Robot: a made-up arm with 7 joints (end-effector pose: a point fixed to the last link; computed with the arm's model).
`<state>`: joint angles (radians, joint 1 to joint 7).
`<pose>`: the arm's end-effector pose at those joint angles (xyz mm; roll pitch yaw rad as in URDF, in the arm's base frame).
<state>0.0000 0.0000 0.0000 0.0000 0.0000 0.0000 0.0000</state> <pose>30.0 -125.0 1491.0 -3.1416 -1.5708 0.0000</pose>
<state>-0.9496 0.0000 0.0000 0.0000 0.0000 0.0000 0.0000</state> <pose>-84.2 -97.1 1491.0 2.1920 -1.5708 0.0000</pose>
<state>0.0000 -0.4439 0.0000 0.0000 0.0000 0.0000 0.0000</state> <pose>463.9 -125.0 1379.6 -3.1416 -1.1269 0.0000</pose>
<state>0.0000 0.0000 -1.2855 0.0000 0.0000 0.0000 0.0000</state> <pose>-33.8 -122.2 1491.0 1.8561 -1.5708 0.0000</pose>
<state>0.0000 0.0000 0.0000 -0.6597 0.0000 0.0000 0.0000</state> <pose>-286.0 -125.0 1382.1 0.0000 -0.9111 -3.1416</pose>
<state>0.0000 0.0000 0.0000 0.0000 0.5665 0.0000 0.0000</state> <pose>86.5 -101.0 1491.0 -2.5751 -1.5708 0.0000</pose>
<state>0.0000 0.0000 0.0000 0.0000 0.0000 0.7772 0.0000</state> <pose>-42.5 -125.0 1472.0 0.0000 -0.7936 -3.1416</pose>
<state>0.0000 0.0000 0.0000 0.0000 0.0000 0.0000 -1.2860</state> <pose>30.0 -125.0 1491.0 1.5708 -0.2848 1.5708</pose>
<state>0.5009 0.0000 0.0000 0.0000 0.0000 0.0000 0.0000</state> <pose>86.3 -95.2 1491.0 -2.6407 -1.5708 0.0000</pose>
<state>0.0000 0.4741 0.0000 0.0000 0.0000 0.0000 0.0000</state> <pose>-437.6 -125.0 1392.5 0.0000 -1.0967 -3.1416</pose>
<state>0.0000 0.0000 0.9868 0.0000 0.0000 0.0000 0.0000</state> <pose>53.2 -80.2 1491.0 -2.1548 -1.5708 0.0000</pose>
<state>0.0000 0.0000 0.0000 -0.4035 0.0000 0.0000 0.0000</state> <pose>-172.5 -125.0 1449.2 0.0000 -1.1673 -3.1416</pose>
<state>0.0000 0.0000 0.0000 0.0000 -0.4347 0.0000 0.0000</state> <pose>-17.1 -120.3 1491.0 2.7069 -1.5708 0.0000</pose>
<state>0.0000 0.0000 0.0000 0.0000 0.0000 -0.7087 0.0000</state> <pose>90.7 -125.0 1458.9 -3.1416 -0.8621 0.0000</pose>
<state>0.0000 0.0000 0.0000 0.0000 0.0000 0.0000 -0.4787</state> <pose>30.0 -125.0 1491.0 1.5708 -1.0921 1.5708</pose>
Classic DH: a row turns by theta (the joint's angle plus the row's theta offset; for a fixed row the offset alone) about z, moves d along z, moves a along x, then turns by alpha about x. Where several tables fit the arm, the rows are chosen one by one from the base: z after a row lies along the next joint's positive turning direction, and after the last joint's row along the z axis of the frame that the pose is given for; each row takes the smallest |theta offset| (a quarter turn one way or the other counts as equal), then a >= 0, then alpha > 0; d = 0 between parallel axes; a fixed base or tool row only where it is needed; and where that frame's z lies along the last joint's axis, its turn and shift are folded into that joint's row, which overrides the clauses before.
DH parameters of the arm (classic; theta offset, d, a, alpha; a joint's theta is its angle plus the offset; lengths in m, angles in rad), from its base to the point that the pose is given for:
joint 1: 0 0.474 0 1.5708
joint 2: 0 0.081 0 -1.5708
joint 3: 0 0.501 0.031 -1.5708
joint 4: 0 0.065 -0.014 1.5708
joint 5: 0 0.418 0 1.5708
joint 6: 1.5708 0.109 0.098 1.5708
joint 7: 0 0.013 0 0

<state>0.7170 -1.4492 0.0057 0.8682 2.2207 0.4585 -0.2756</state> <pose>595.6 555.6 89.6 -1.4409 0.6675 0.0272</pose>
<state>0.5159 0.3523 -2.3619 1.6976 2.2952 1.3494 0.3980</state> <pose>-100.4 -579.9 673.1 -2.4596 1.3336 2.1804</pose>
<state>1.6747 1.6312 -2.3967 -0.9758 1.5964 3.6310 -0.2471</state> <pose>110.3 -765.0 633.6 -2.6452 0.0689 0.8778</pose>
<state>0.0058 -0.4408 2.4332 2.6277 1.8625 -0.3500 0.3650</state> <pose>-218.3 -50.6 602.3 -0.5690 0.6677 -2.9152</pose>
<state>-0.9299 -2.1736 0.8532 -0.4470 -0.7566 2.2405 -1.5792</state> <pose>247.0 -750.2 209.1 1.1821 0.0600 0.3070</pose>
